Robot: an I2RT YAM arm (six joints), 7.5 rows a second.
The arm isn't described. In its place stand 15 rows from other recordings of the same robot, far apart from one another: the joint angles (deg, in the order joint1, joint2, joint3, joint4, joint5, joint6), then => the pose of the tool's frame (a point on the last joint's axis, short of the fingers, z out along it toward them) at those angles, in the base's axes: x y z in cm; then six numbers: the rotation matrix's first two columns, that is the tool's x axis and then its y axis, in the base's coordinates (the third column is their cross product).
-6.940 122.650 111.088 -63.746 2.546 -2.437 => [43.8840 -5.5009 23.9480 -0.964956 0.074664 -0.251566 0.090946 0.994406 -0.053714]
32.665 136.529 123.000 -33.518 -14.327 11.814 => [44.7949 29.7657 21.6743 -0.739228 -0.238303 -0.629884 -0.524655 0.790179 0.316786]
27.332 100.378 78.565 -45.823 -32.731 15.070 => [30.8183 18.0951 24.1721 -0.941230 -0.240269 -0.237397 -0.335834 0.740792 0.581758]
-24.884 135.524 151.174 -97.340 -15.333 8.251 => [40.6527 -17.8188 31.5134 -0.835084 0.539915 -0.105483 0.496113 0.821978 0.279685]
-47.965 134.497 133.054 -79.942 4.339 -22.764 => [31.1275 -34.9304 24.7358 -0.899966 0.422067 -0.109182 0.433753 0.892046 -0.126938]
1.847 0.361 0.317 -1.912 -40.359 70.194 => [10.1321 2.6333 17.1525 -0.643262 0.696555 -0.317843 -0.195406 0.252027 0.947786]
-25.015 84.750 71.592 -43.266 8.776 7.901 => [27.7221 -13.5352 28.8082 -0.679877 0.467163 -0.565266 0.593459 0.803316 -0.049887]
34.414 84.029 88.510 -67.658 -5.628 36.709 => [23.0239 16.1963 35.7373 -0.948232 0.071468 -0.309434 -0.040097 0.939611 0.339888]
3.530 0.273 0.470 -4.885 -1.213 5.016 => [10.9763 0.7526 16.6644 -0.088486 0.082122 -0.992686 -0.075167 0.993203 0.088865]
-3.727 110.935 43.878 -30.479 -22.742 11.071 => [25.1441 -0.2587 5.1935 -0.949629 0.239331 0.202301 0.298449 0.887569 0.350927]
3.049 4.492 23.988 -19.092 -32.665 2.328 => [7.0581 2.3001 27.3237 -0.016676 0.033356 -0.999304 -0.583530 0.811256 0.036817]
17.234 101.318 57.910 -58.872 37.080 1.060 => [26.3521 5.9272 14.7537 -0.939729 -0.276053 0.201754 -0.341520 0.729214 -0.592968]
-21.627 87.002 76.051 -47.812 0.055 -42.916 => [29.2780 -11.6116 29.5794 -0.833380 -0.402077 -0.379224 -0.270969 0.895244 -0.353715]
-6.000 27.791 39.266 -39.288 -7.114 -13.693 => [11.1163 -0.7250 29.3122 -0.449609 -0.188935 -0.873015 -0.114910 0.981487 -0.153231]
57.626 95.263 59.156 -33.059 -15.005 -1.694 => [16.1449 27.1873 17.9188 -0.474642 -0.801993 -0.362659 -0.879494 0.415891 0.231355]
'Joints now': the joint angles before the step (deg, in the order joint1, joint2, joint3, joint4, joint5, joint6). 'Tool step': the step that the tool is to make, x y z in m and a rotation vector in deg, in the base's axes. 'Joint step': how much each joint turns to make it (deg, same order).
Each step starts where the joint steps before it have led.
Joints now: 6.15, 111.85, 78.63, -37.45, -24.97, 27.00
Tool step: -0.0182, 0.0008, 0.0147, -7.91, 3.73, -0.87
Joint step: 1.10, -3.28, 0.00, -8.01, 7.67, -0.30
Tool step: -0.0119, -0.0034, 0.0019, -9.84, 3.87, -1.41
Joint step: 0.61, -0.91, 0.00, -6.04, 9.46, 0.05
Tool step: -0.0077, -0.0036, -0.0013, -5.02, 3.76, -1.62
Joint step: 0.06, 0.00, 0.01, -4.32, 4.63, 1.10
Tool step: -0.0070, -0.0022, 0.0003, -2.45, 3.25, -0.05
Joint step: 0.00, -0.14, 0.00, -3.69, 1.98, -0.06
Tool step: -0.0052, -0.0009, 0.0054, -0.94, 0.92, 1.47
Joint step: 0.05, -0.98, -0.01, -2.03, 0.78, -1.43
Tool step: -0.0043, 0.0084, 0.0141, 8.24, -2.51, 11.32
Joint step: 0.65, -2.45, 0.01, 0.41, -8.18, -10.41
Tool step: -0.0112, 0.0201, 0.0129, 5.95, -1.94, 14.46
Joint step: 3.08, -2.25, -0.01, -1.57, -6.26, -11.23
